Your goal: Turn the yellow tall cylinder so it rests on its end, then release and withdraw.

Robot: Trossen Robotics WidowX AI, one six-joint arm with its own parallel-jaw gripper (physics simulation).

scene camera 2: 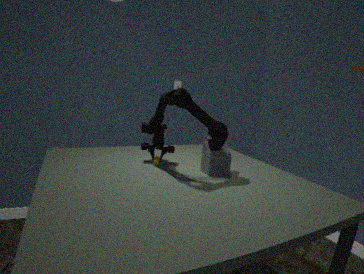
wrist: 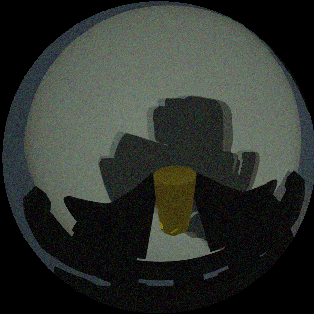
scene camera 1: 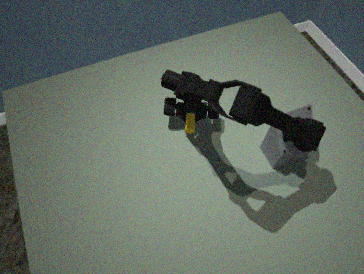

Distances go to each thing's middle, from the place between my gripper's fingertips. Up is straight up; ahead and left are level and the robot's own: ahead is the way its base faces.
My gripper is now 2 cm to the right of the yellow tall cylinder (wrist: pixel 174 185), 2 cm below it and 1 cm short of it.
